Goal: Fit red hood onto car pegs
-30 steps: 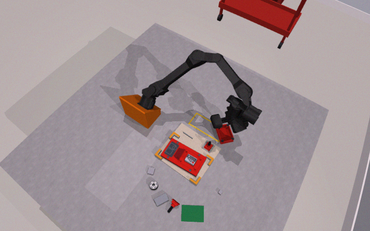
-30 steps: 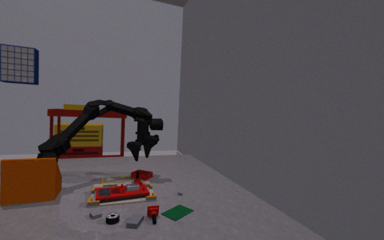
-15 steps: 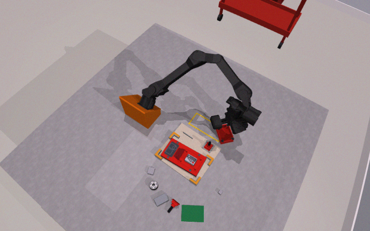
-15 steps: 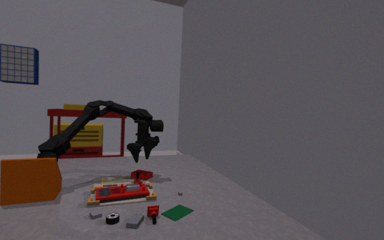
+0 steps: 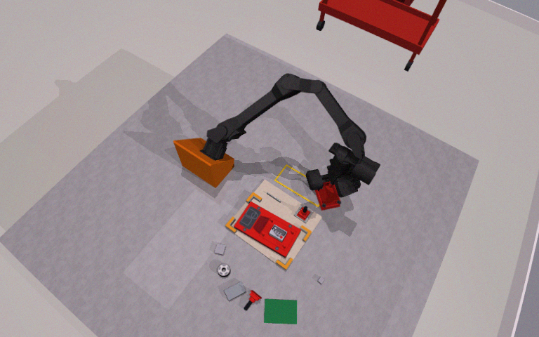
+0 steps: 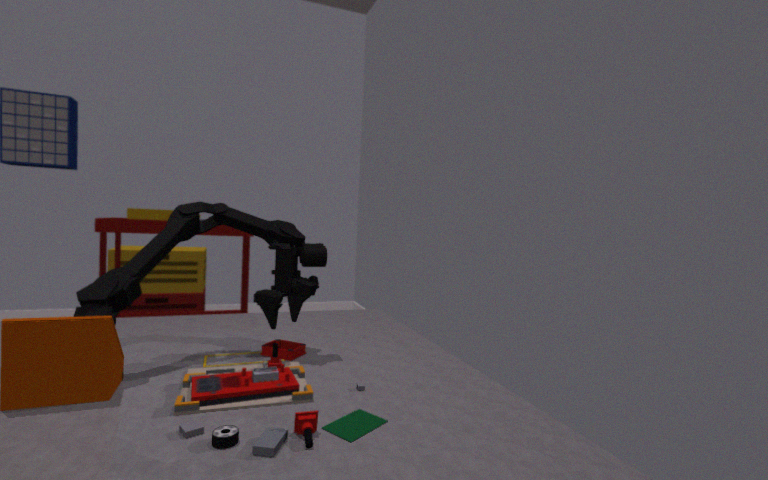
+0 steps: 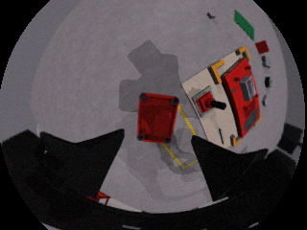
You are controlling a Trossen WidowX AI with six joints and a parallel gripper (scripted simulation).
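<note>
My gripper tip is now 70 mm above the red hood. From my gripper tip the other things lie so: grey engine block 220 mm to the right, 70 mm behind, 50 mm below; green pad 420 mm to the right, 80 mm below, 70 mm ahead.
</note>
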